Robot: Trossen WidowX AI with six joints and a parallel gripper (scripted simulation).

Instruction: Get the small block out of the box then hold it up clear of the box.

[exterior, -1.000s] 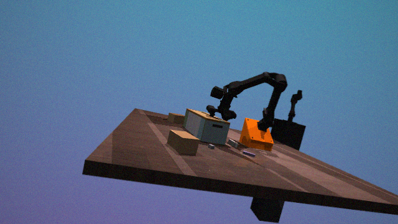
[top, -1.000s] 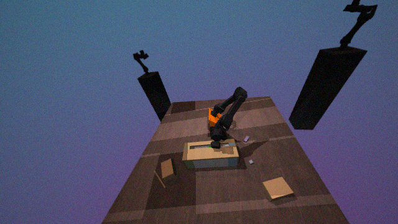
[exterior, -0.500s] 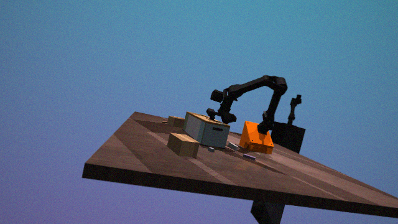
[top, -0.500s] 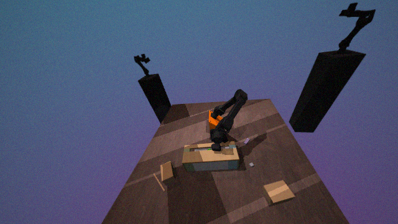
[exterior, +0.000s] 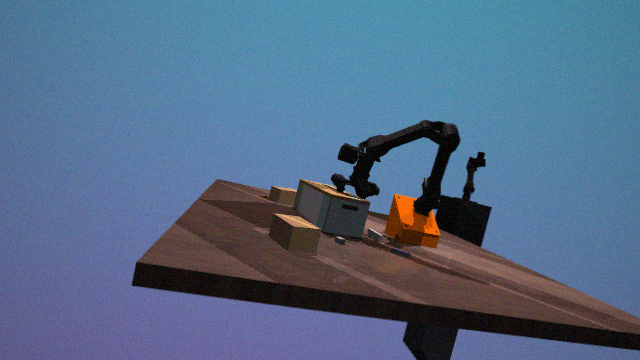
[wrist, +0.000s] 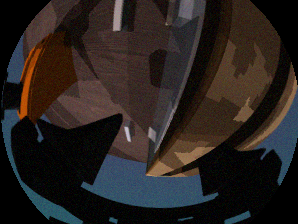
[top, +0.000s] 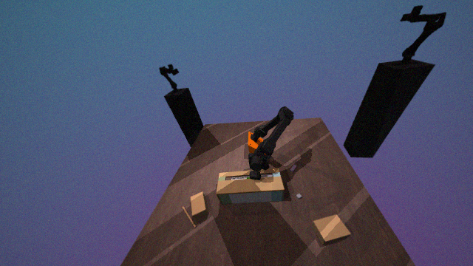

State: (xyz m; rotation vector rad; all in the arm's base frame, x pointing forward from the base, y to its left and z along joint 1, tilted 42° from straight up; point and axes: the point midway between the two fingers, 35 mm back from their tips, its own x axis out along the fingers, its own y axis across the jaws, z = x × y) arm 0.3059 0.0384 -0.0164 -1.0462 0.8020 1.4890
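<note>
Now: the green block 6 cm ahead of my gripper tip and 1 cm to the right of it. Also, from my gripper tip: thin stick: 36 cm to the right, 27 cm ahead, 9 cm below; box: 4 cm ahead, 3 cm below, 1 cm to the right.
</note>
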